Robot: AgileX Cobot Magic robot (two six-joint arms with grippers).
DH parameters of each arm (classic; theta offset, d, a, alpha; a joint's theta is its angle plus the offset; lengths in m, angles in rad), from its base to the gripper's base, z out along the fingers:
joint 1: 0 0.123 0 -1.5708
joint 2: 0.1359 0 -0.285 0
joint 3: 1.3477 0 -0.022 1.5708
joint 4: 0 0.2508 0 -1.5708
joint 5: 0 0 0.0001 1.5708
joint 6: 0 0.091 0 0
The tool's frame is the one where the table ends.
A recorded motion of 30 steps. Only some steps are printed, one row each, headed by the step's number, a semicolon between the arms.
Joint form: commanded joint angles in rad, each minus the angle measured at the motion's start. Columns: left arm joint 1, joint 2, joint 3, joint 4, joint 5, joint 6; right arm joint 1, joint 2, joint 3, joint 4, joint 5, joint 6.
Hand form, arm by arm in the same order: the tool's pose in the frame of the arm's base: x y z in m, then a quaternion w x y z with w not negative. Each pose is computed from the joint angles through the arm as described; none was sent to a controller.
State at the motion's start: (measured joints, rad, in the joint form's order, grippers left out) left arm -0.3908 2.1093 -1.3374 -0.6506 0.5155 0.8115; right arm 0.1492 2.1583 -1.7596 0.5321 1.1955 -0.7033
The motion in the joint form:
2: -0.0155 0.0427 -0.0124 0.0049 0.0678 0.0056; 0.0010 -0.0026 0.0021 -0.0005 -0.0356 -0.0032
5: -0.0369 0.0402 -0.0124 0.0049 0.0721 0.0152; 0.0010 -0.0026 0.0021 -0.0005 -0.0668 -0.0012
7: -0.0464 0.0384 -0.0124 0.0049 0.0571 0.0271; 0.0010 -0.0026 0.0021 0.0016 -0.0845 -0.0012
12: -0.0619 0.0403 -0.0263 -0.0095 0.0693 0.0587; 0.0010 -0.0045 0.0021 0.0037 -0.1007 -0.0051
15: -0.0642 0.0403 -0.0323 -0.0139 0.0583 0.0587; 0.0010 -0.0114 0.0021 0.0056 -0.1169 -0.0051
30: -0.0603 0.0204 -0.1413 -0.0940 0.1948 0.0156; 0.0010 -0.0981 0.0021 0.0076 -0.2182 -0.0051
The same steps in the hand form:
2: 0.3758 -0.1946 0.1100 0.16875 0.34419 0.90621 -0.17843; 0.4347 0.1086 0.2017 0.11380 -0.31590 0.91515 0.22308
5: 0.3712 -0.2026 0.1110 0.16702 0.35884 0.90044 -0.18039; 0.4376 0.1084 0.2019 0.12763 -0.31114 0.91626 0.21766
7: 0.3706 -0.2060 0.1119 0.17466 0.36669 0.89648 -0.17707; 0.4392 0.1084 0.2021 0.13582 -0.30847 0.91651 0.21541
12: 0.3691 -0.2138 0.1146 0.17720 0.38429 0.88737 -0.18300; 0.4405 0.1085 0.2032 0.14464 -0.30792 0.91592 0.21296
15: 0.3708 -0.2154 0.1163 0.18482 0.38249 0.88673 -0.18235; 0.4414 0.1084 0.2065 0.15539 -0.30604 0.91541 0.21027
30: 0.3794 -0.2285 0.1527 0.18671 0.35872 0.88122 -0.24477; 0.4414 0.1060 0.2478 0.24158 -0.29863 0.90442 0.18570

